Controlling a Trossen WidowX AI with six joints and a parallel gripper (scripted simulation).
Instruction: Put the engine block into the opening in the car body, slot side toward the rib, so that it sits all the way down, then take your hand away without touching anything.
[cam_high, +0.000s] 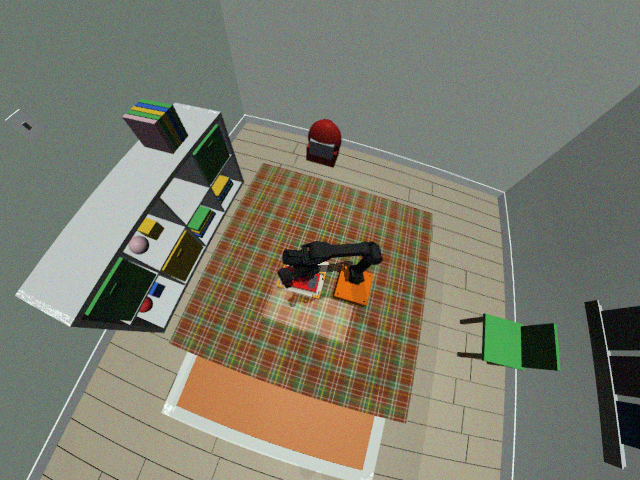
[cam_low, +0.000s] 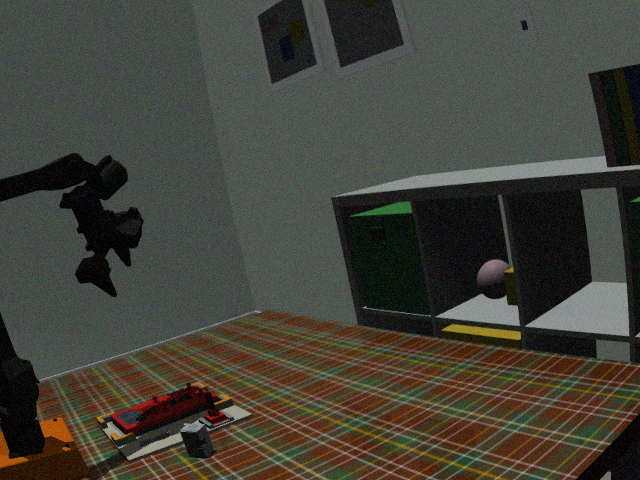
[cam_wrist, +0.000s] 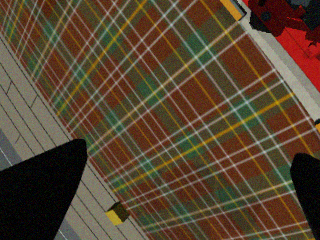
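Now: gripper tip 290 mm to the left of the grey engine block, 240 mm above it and 30 mm short of it. Round my gripper tip: grey base plate (260 mm below, 100 mm to the right, 10 mm ahead).
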